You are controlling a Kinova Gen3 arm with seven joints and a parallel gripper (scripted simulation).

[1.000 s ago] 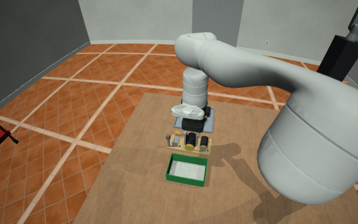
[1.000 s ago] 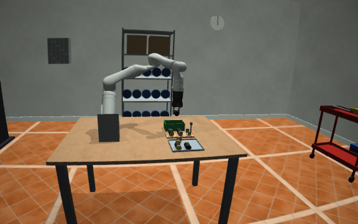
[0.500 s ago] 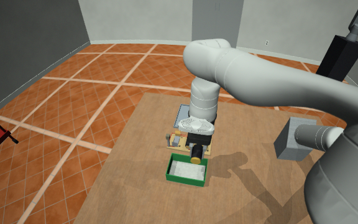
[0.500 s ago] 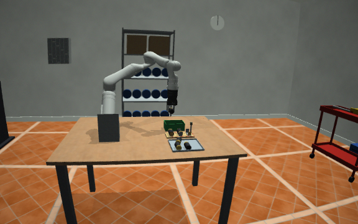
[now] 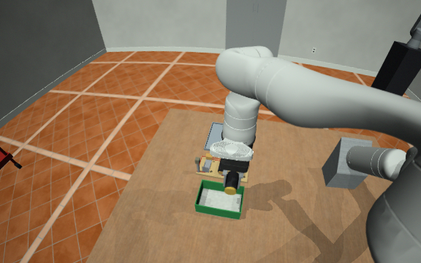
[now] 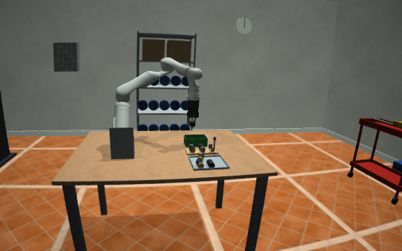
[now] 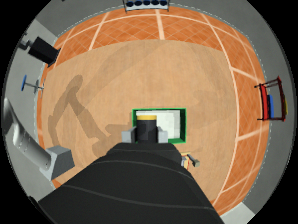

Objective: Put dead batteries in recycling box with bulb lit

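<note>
Now: the green recycling box 140 mm below my hand and 30 mm ahead of it. From my hand the other things lie so: grey tray: 320 mm to the right, 150 mm below, 40 mm ahead.
</note>
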